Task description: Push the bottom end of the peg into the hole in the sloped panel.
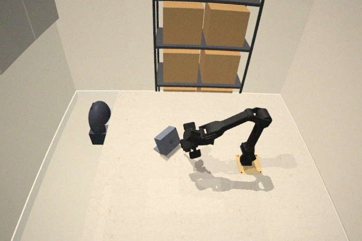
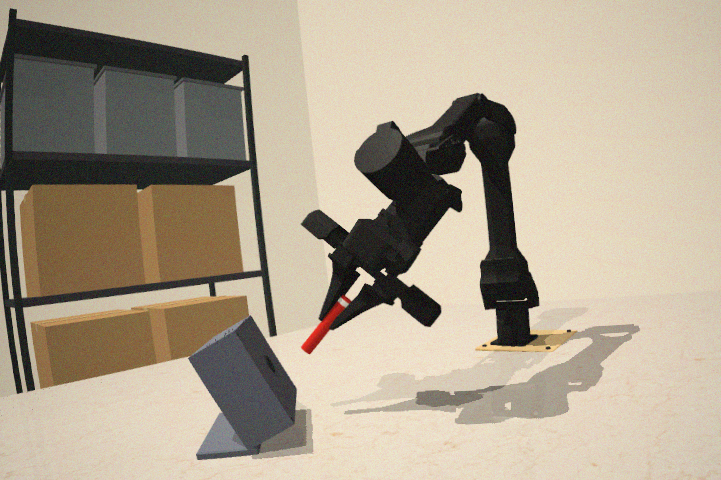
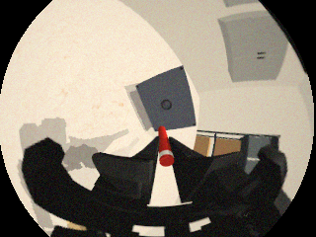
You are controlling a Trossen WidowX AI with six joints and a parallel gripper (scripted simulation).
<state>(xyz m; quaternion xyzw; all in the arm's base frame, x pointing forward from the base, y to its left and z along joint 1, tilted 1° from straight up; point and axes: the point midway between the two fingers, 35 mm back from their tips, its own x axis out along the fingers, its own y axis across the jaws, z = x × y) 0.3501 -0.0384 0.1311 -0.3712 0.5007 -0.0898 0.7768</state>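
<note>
Now: gripper tip 90 mm short of the grey sloped panel, 40 mm to the left of it and 40 mm above it. The rest, counted from my gripper tip: red peg (10 mm behind, 10 mm to the left, 10 mm above).
</note>
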